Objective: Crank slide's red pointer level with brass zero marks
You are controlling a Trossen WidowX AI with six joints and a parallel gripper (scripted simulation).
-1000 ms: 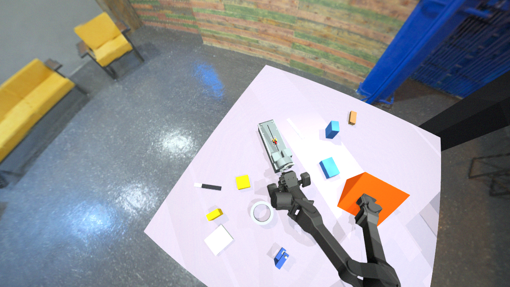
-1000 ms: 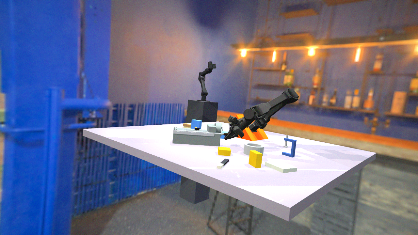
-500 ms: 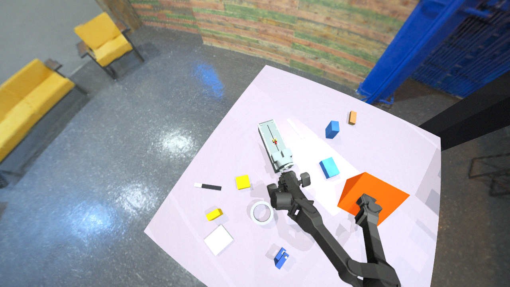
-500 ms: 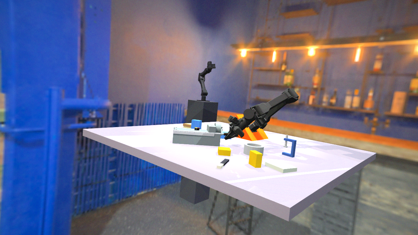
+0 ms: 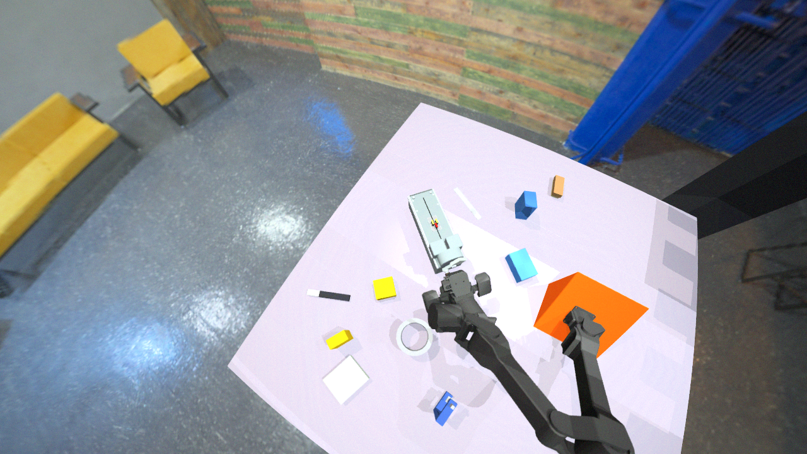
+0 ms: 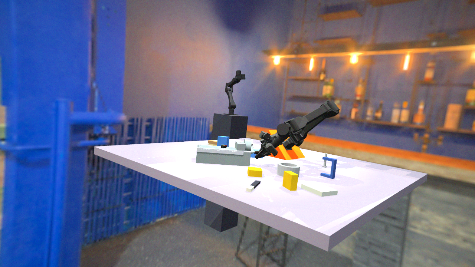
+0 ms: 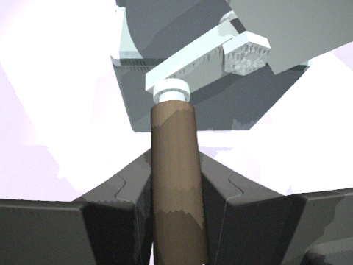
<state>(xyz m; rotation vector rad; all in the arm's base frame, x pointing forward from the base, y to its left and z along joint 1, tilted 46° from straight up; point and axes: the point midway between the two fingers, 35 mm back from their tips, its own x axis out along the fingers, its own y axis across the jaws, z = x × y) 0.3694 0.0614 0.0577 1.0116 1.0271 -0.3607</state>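
Now: gripper tip 3 cm below the brown crank handle, 1 cm to the right of it and 1 cm past it. Round my gripper tip: metal strip (29 cm to the right, 6 cm ahead, 4 cm below); then blue clamp (31 cm to the left, 15 cm behind, 1 cm above); then red pointer (12 cm to the right, 10 cm ahead, 4 cm above).
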